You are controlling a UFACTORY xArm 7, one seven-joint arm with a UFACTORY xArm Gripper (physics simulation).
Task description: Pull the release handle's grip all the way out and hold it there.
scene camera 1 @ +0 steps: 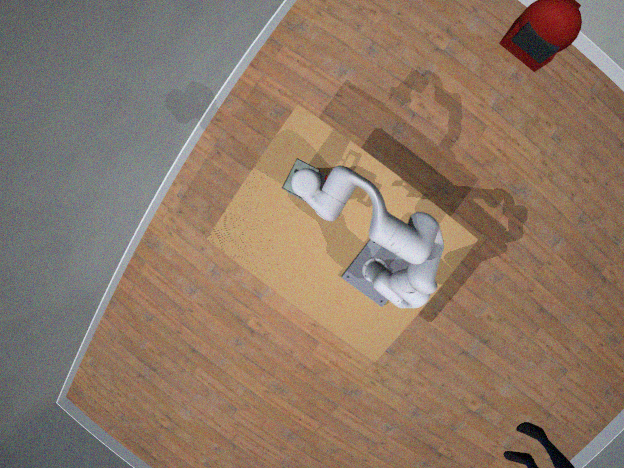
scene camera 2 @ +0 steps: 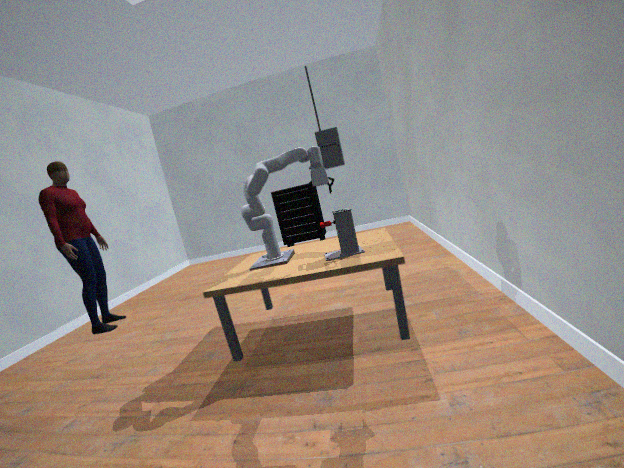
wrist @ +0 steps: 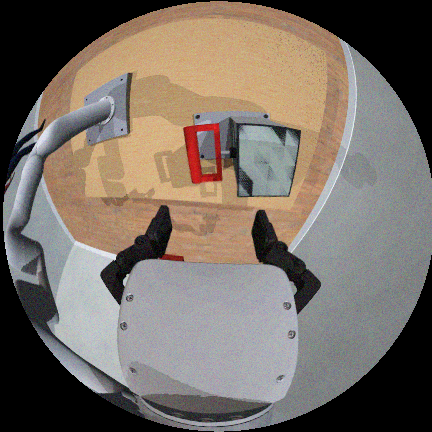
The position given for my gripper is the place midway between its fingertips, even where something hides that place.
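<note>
There is a grey base plate (wrist: 222, 117) that I can see. And I see my own gripper (wrist: 211, 218) as well.
</note>
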